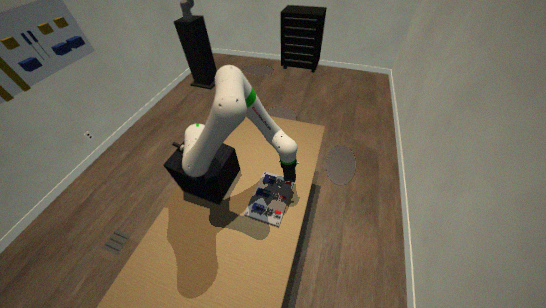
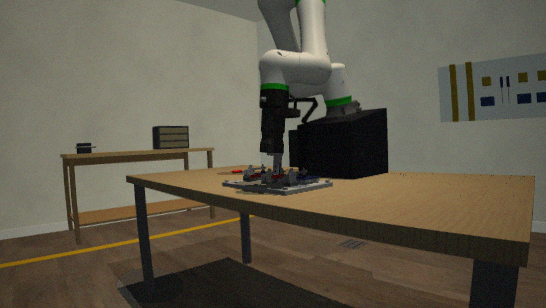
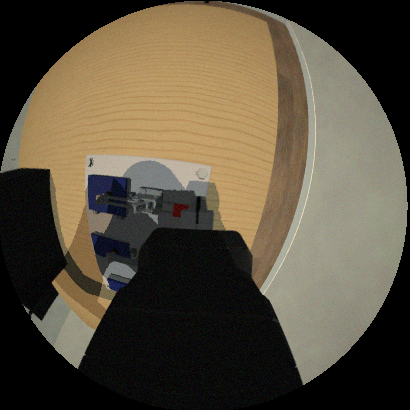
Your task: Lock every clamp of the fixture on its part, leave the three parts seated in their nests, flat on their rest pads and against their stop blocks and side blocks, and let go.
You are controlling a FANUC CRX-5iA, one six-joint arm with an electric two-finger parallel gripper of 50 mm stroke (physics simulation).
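Where they show: gripper, fingertip midpoint: (image 1: 290, 181) (image 2: 276, 174) (image 3: 198, 204); arm's base, link origin: (image 2: 341, 116).
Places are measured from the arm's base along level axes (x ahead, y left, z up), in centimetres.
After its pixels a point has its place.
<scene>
The fixture plate (image 1: 250, 213) @[x 36.3, y -14.4, z -25.5 cm] (image 2: 300, 190) @[x 48.9, y 18.9, z -26.3 cm] (image 3: 110, 162) @[x 38.6, y 17.4, z -25.5 cm] lies on the table. Three blue parts sit in a row on it: the far part (image 1: 269, 179) @[x 39.2, y 11.8, z -23.4 cm] (image 3: 97, 186) @[x 37.6, y 13.5, z -23.4 cm], the middle part (image 1: 262, 192) @[x 38.3, y 1.1, z -23.9 cm] (image 3: 112, 245) @[x 39.7, y 2.5, z -23.9 cm] and the near part (image 1: 257, 207) @[x 39.6, y -10.3, z -22.8 cm] (image 3: 117, 284) @[x 39.1, y -8.5, z -22.9 cm]. The far clamp (image 3: 144, 202) @[x 47.1, y 12.9, z -21.3 cm] reaches its arm over the far part. Its red handle (image 3: 179, 209) @[x 51.8, y 12.7, z -21.4 cm] is partly hidden by the fingers. Red handles of the middle clamp (image 1: 283, 197) @[x 52.9, y 1.2, z -22.0 cm] and near clamp (image 1: 278, 212) @[x 53.4, y -9.8, z -21.0 cm] also show. My gripper (image 1: 289, 182) @[x 54.0, y 13.9, z -21.0 cm] (image 2: 277, 172) @[x 54.0, y 13.9, z -21.0 cm] (image 3: 198, 204) @[x 54.0, y 13.9, z -21.0 cm] is shut and empty, low at the far clamp's handle. Locking and exact seating cannot be told.
The table (image 1: 200, 250) @[x 17.8, y -44.5, z -27.0 cm] (image 2: 425, 200) @[x 41.2, y 55.7, z -27.0 cm] (image 3: 150, 100) @[x 43.1, y 29.2, z -27.0 cm] carries the fixture and the black robot pedestal (image 1: 202, 172) @[x 17.8, y -17.8, z 15.7 cm] (image 2: 345, 145) @[x 14.5, y 12.0, z -13.3 cm]. The front table edge runs close beside the plate. A side bench (image 2: 140, 155) and a black drawer cabinet (image 1: 302, 37) stand away from the arm.
</scene>
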